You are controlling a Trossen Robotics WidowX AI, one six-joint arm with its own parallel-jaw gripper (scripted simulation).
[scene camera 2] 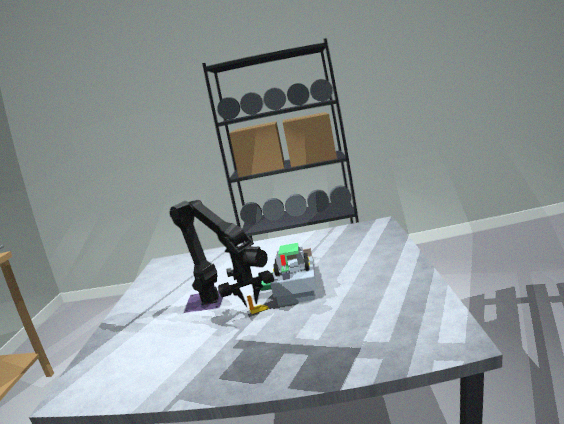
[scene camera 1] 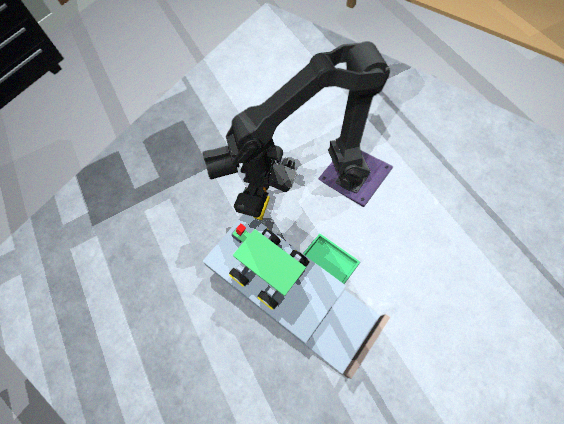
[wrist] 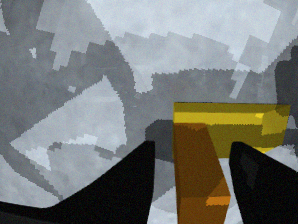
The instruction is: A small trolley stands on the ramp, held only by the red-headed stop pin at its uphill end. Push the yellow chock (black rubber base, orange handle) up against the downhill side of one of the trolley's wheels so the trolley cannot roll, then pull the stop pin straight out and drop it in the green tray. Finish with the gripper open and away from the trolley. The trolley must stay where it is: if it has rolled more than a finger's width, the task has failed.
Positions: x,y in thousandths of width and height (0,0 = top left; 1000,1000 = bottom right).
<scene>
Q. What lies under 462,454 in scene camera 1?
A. My gripper.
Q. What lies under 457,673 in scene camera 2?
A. My gripper.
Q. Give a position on a green-topped trolley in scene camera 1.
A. At 460,596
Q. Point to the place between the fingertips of my gripper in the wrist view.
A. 649,676
</scene>
